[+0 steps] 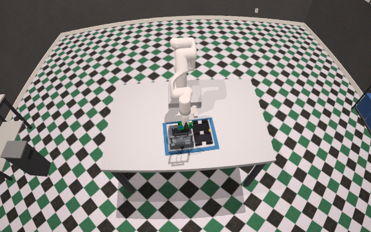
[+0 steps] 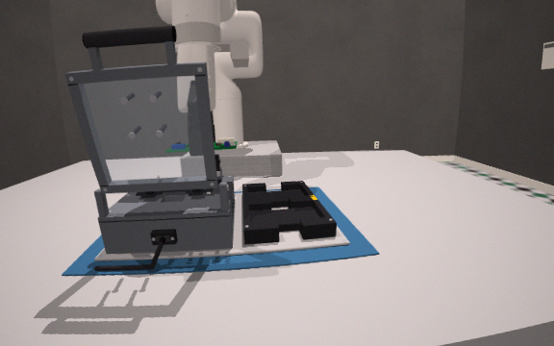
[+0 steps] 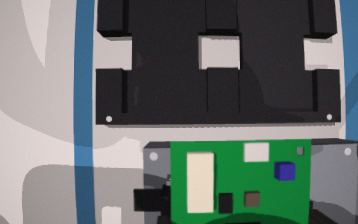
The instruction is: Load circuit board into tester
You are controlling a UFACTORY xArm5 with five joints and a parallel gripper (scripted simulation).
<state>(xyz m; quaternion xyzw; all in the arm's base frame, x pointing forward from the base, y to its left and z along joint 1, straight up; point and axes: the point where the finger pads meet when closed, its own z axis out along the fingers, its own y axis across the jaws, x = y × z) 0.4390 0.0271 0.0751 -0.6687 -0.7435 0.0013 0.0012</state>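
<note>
The grey tester lies 5 cm ahead of my hand and 2 cm below it. Round my hand: green circuit board (right at my hand); black block (5 cm behind, 1 cm to the left, 4 cm below); clear lid (14 cm ahead, 3 cm to the right, 5 cm above).
</note>
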